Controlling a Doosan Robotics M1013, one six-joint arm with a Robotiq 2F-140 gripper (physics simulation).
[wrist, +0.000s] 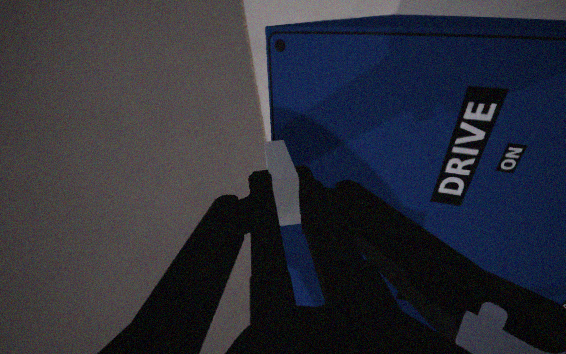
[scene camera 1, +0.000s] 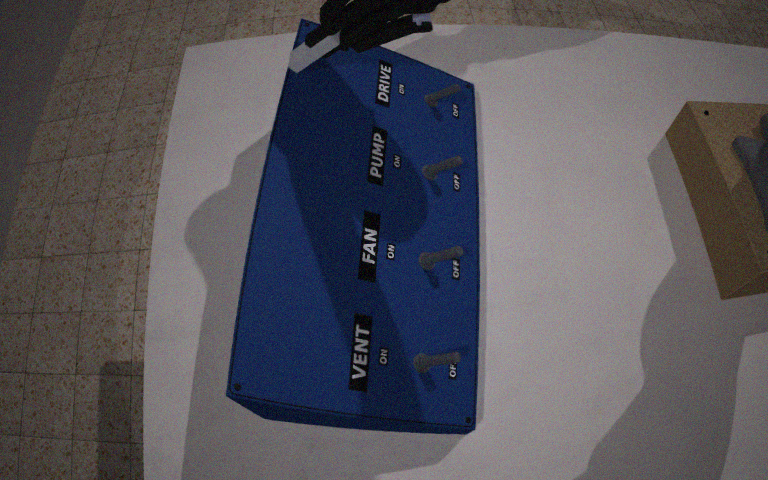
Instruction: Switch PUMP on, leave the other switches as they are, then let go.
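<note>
A blue switch panel bears four grey toggle levers in a row. The PUMP lever leans toward its OFF label. The DRIVE lever, the FAN lever and the VENT lever also lean toward OFF. My gripper is shut with nothing between its fingers. In the scene view its light fingertips show over the panel's upper left corner, beyond the DRIVE label and away from the PUMP lever. The levers do not show in the wrist view.
The panel stands on a pale table top. A brown box with a grey thing on or in it stands at the right edge of the scene view. Tiled floor shows beyond the table's left edge.
</note>
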